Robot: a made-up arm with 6 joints. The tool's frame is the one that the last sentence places.
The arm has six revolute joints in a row. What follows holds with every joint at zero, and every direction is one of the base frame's.
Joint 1 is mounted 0.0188 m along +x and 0.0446 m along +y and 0.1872 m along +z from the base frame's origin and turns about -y.
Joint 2 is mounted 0.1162 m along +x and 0.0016 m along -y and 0.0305 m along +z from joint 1 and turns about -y.
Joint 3 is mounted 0.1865 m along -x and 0.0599 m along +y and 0.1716 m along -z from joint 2 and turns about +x.
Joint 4 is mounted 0.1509 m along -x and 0.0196 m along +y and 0.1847 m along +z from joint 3 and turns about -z.
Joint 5 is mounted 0.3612 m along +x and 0.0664 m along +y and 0.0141 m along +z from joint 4 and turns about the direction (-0.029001, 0.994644, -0.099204).
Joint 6 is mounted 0.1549 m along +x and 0.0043 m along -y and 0.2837 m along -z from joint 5 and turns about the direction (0.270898, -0.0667, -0.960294).
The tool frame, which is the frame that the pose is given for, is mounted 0.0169 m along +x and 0.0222 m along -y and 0.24 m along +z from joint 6; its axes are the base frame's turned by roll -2.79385, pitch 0.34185 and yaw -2.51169 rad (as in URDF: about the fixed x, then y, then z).
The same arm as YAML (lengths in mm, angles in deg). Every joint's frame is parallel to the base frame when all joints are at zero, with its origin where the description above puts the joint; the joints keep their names.
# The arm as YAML. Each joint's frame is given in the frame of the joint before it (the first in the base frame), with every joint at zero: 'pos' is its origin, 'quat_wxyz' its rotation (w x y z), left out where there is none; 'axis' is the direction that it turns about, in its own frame. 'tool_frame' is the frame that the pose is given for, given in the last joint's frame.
length_unit: mm
angle_unit: deg
joints:
  - joint: joint 1
    pos: [18.8, 44.6, 187.2]
    axis: [0.0, -1.0, 0.0]
  - joint: joint 2
    pos: [116.2, -1.6, 30.5]
    axis: [0.0, -1.0, 0.0]
  - joint: joint 3
    pos: [-186.5, 59.9, -171.6]
    axis: [1.0, 0.0, 0.0]
  - joint: joint 4
    pos: [-150.9, 19.6, 184.7]
    axis: [0.0, 0.0, -1.0]
  - joint: joint 5
    pos: [361.2, 66.4, 14.1]
    axis: [-0.029001, 0.994644, -0.099204]
  - joint: joint 6
    pos: [154.9, -4.3, -283.7]
    axis: [0.270898, -0.0667, -0.960294]
tool_frame:
  pos: [16.9, -22.2, 240.0]
  quat_wxyz: [0.212097, -0.272675, 0.931944, -0.110195]

